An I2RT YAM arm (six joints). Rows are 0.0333 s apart.
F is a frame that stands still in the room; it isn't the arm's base.
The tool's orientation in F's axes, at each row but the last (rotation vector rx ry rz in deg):
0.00 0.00 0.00
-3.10 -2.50 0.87
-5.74 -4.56 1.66
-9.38 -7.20 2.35
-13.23 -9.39 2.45
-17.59 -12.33 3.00
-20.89 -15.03 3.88
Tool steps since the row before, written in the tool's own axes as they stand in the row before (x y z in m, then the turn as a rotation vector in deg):
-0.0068 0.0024 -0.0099 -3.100 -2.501 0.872
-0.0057 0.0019 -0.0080 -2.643 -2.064 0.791
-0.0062 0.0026 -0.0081 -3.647 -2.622 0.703
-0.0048 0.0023 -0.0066 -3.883 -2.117 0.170
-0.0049 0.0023 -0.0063 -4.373 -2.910 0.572
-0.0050 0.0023 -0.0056 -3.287 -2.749 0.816
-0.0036 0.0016 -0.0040 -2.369 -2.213 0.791
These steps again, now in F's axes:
-0.0068 0.0024 -0.0099 -3.100 -2.501 0.872
-0.0054 0.0014 -0.0083 -2.646 -2.061 0.787
-0.0056 0.0016 -0.0088 -3.625 -2.658 0.678
-0.0040 0.0010 -0.0074 -3.806 -2.258 0.044
-0.0038 0.0005 -0.0073 -4.338 -2.969 0.537
-0.0037 0.0001 -0.0069 -3.334 -2.653 0.934
-0.0024 -0.0003 -0.0050 -2.453 -2.058 0.940

